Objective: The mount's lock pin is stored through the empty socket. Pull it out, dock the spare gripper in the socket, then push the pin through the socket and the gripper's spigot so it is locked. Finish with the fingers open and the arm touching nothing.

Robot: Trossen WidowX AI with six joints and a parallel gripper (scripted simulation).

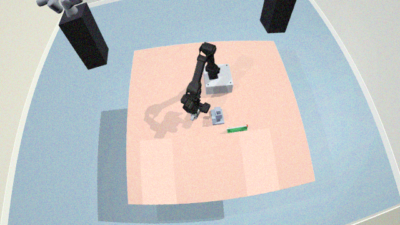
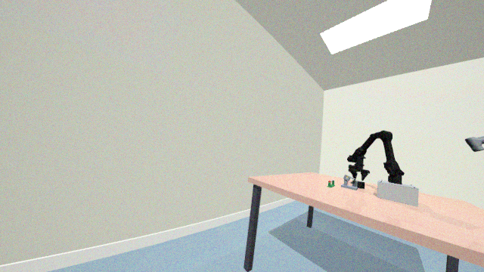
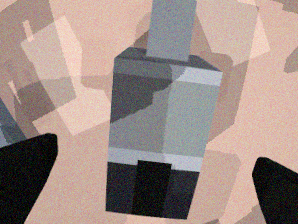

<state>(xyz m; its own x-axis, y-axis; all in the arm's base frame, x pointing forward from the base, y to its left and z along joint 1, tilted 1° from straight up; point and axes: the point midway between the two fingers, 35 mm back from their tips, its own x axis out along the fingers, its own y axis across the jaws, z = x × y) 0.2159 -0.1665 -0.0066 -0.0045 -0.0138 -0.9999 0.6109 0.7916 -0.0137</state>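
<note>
My gripper tip is now 30 mm above the spare gripper, 10 mm to the left of it and 10 mm short of it. From my gripper tip the other things lie so: green cradle 250 mm to the left, 180 mm ahead, 40 mm below; mount socket 140 mm to the left, 70 mm ahead, 10 mm below.
</note>
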